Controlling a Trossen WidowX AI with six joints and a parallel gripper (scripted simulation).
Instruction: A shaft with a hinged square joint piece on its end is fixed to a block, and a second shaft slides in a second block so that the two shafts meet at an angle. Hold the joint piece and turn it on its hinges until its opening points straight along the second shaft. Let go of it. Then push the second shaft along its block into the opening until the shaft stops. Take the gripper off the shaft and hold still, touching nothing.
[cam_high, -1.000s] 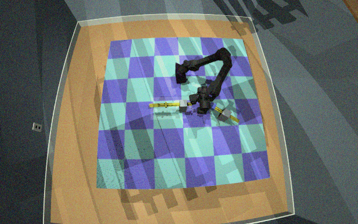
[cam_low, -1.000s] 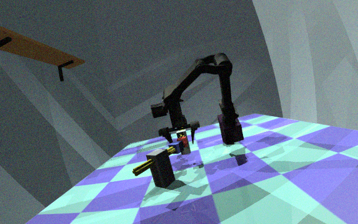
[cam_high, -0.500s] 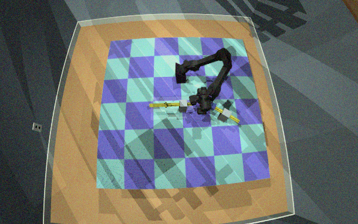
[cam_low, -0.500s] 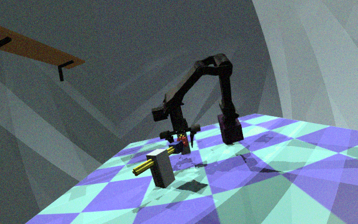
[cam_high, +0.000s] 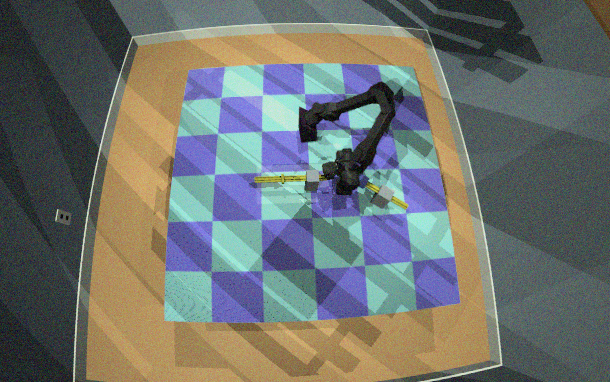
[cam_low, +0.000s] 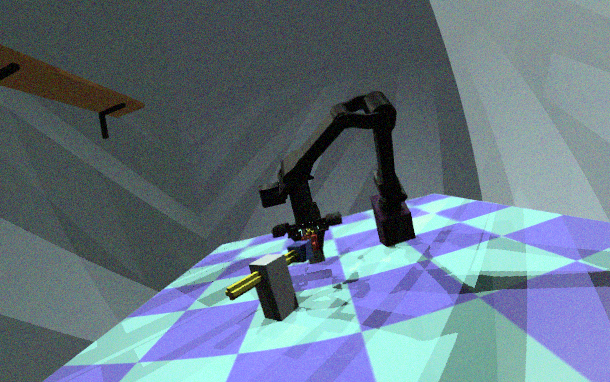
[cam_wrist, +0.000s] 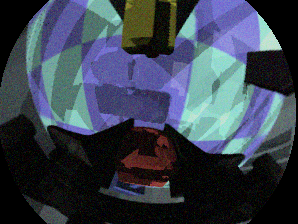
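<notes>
The reddish joint piece is 4 cm above my gripper tip and 1 cm to the left of it.
</notes>
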